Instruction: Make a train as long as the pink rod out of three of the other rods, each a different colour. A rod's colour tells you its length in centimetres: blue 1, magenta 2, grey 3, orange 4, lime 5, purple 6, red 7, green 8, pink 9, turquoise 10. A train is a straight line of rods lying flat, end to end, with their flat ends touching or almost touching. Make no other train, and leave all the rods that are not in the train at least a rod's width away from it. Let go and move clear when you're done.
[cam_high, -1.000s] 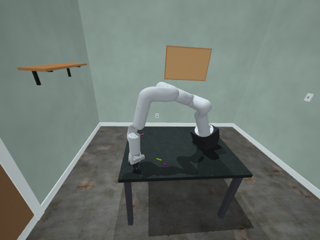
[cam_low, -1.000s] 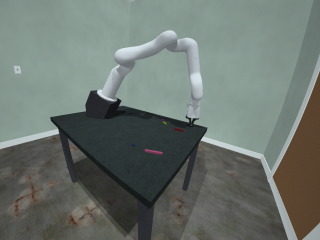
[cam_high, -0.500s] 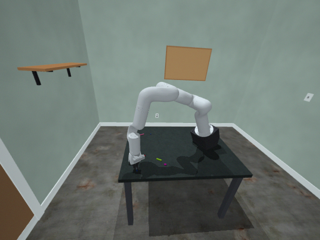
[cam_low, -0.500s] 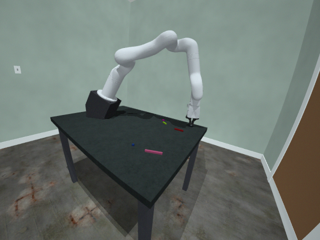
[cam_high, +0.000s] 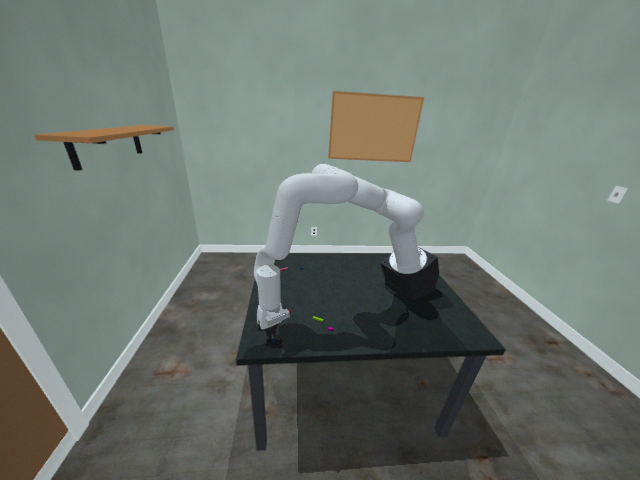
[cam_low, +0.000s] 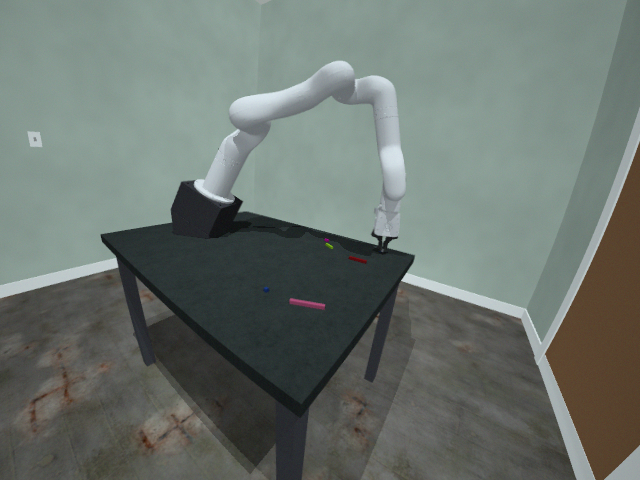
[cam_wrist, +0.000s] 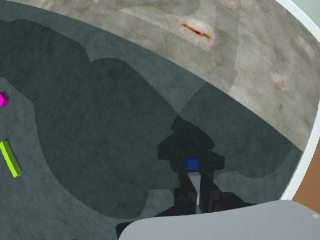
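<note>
Now: the grey rod 20 mm below my hand. From my hand the other things lie so: red rod: 60 mm behind, 150 mm to the right, 30 mm below; then lime rod: 220 mm behind, 80 mm to the right, 30 mm below; then short magenta rod: 260 mm behind, 10 mm to the right, 30 mm below.
</note>
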